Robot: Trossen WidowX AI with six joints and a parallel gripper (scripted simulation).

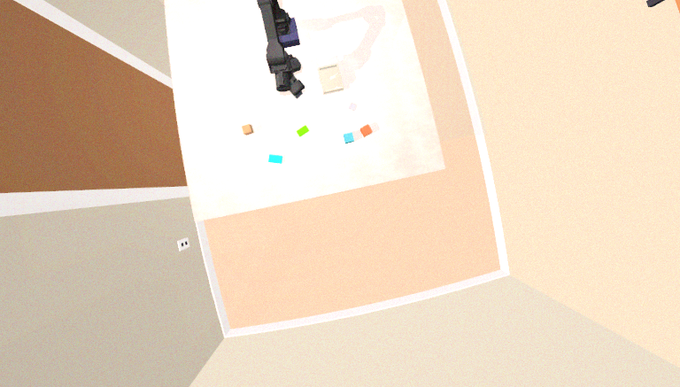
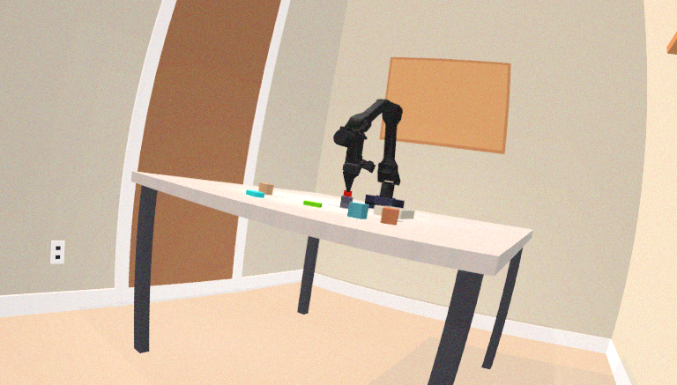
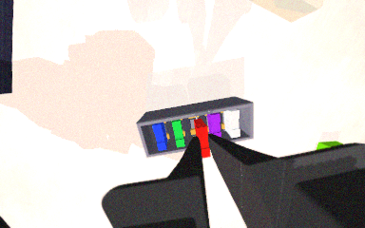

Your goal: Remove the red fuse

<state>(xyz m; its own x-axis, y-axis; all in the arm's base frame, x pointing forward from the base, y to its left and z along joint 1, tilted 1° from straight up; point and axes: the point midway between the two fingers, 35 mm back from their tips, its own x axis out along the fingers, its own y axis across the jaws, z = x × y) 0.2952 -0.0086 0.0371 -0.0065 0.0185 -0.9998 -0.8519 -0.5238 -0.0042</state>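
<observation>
My gripper tip is 200 mm to the right of the beige tray, 60 mm above it and 10 mm past it. Also, from my gripper tip: red fuse 10 mm below.
</observation>
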